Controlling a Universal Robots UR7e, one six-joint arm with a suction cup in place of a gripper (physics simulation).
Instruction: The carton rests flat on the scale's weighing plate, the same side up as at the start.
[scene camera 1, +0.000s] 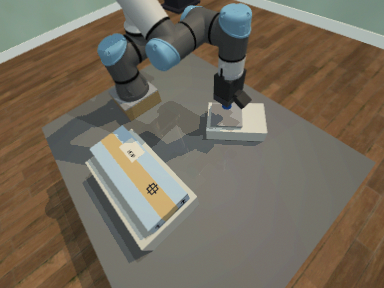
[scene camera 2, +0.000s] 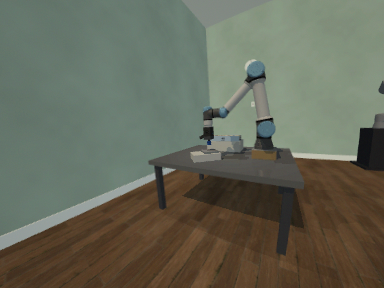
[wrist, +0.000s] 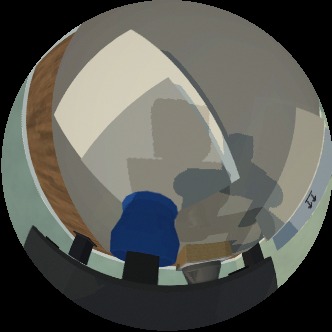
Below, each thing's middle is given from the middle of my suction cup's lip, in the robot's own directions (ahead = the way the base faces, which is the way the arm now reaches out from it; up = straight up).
Labels:
I see the cream scale (scene camera 1: 248, 124) 10 cm below my suction cup, 3 cm to the left of it and 3 cm ahead of it. The rest, counted from my suction cup: large cream box (scene camera 1: 147, 241): 41 cm to the right, 8 cm below, 3 cm behind; then light blue carton (scene camera 1: 154, 196): 40 cm to the right, 3 cm behind.

